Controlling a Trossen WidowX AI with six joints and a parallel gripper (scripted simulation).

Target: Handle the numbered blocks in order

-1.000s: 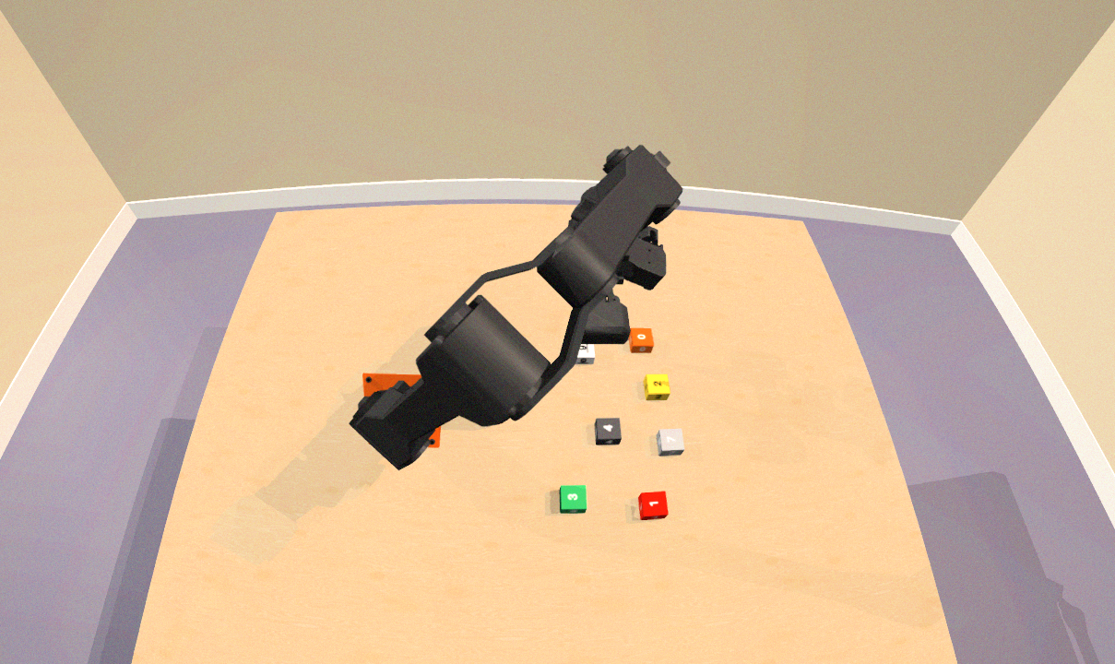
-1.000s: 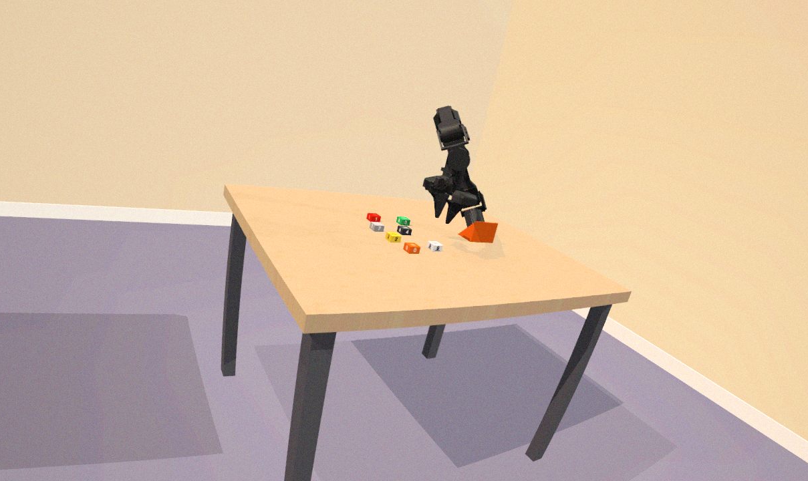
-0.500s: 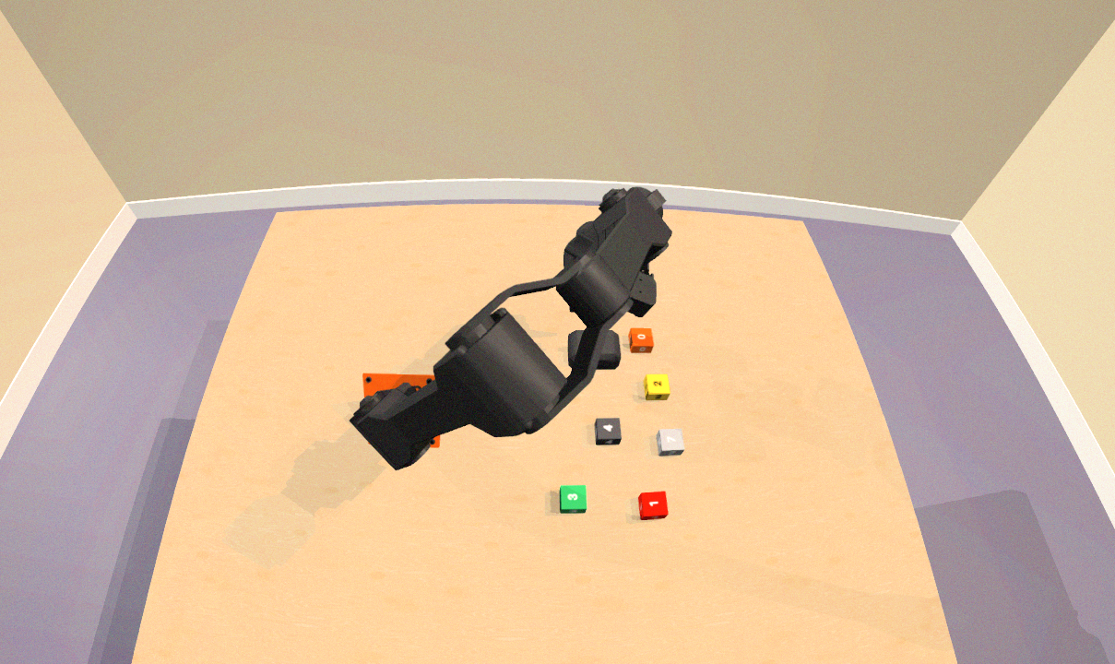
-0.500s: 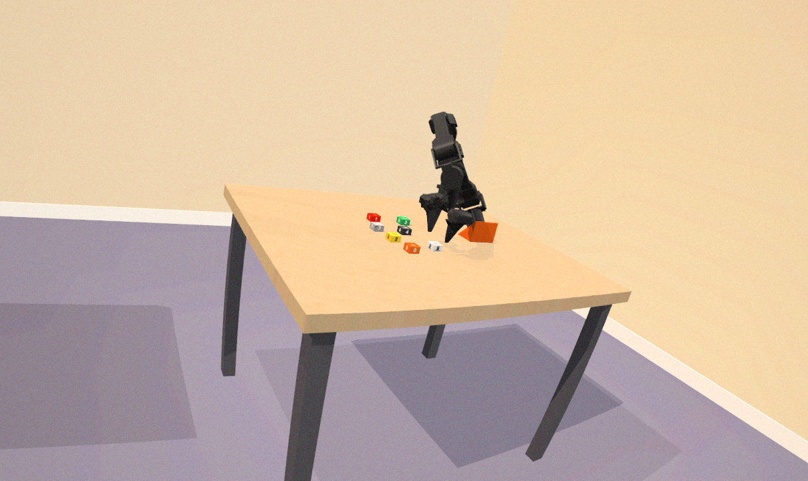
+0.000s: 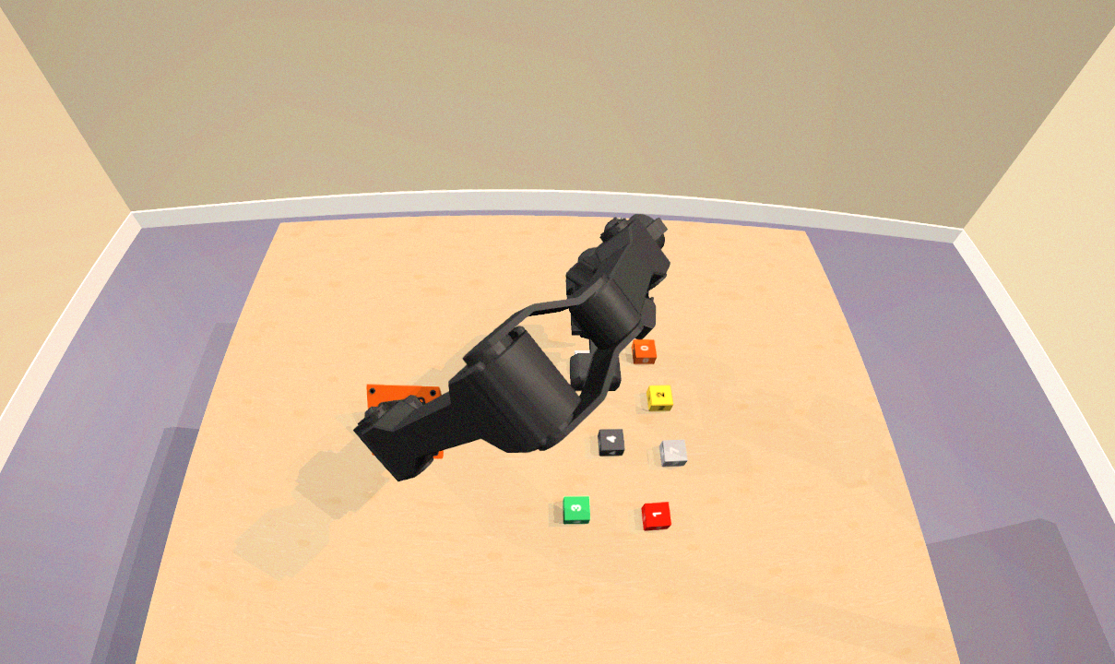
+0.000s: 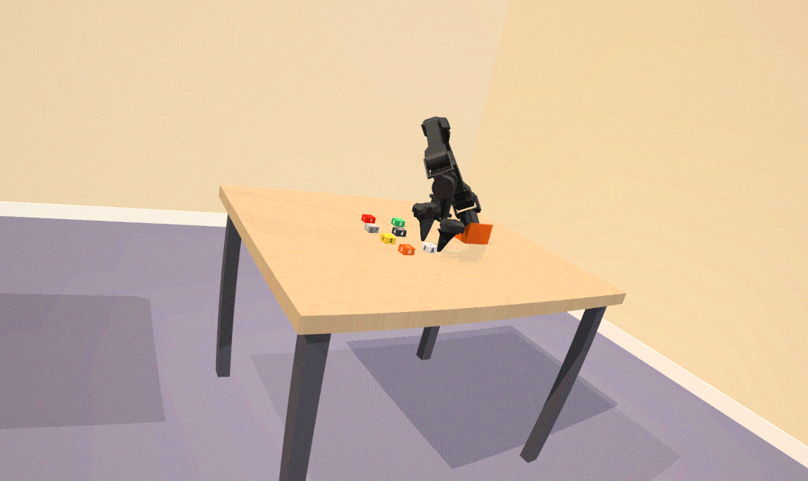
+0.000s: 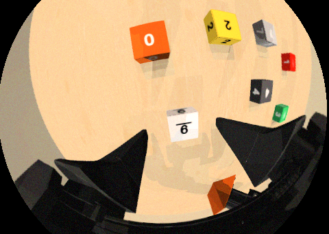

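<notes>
Right now the white block is right at my gripper tip. The rest, counted from my gripper tip: dark block 130 mm to the right, 10 mm ahead; then yellow block 100 mm ahead, 70 mm to the right; then orange block 90 mm ahead, 10 mm to the left.
</notes>
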